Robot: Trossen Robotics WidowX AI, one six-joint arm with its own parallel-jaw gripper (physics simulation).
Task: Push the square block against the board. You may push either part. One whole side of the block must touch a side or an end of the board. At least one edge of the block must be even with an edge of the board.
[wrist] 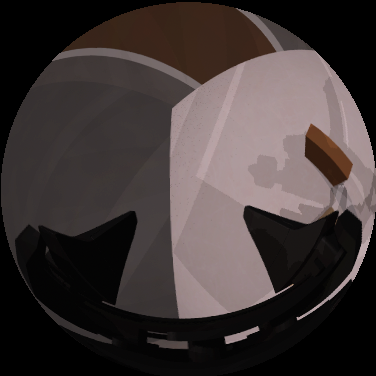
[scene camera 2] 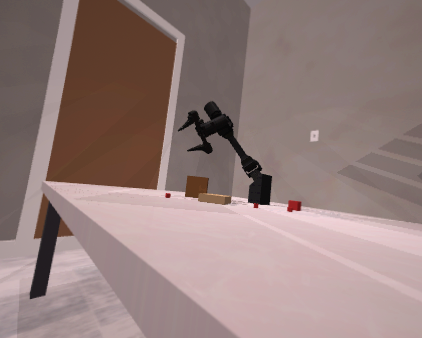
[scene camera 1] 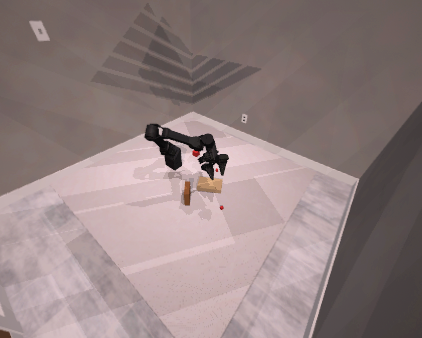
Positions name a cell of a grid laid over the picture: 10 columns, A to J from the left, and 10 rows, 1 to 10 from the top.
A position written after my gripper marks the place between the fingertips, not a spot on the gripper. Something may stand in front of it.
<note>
My gripper (wrist: F6) is open, with nothing in its grasp. Also in view: a dark brown square block (wrist: I5).
</note>
